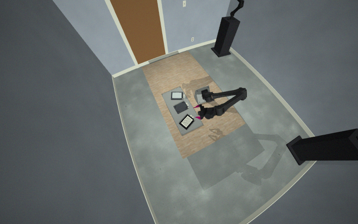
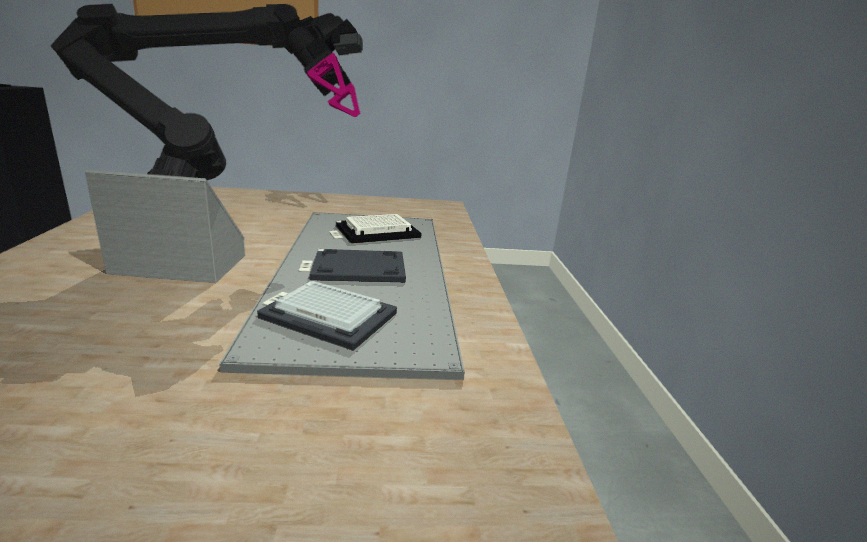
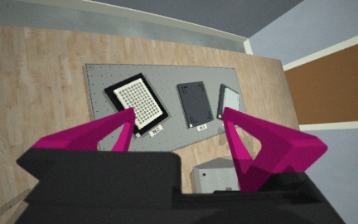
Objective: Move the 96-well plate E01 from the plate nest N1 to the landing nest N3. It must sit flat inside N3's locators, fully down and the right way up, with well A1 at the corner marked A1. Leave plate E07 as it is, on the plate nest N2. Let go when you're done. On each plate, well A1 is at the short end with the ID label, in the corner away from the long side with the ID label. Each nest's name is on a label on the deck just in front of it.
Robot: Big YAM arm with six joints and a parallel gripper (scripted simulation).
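The dark plate nest N1 is 50 mm ahead of my hand, 420 mm to the right of it and 270 mm below it. From my hand the other things lie so: dark nest N3: 60 mm ahead, 230 mm to the right, 270 mm below; then plate nest N2: 70 mm ahead, 20 mm to the right, 270 mm below; then N2 label: 10 mm behind, 60 mm to the right, 270 mm below.
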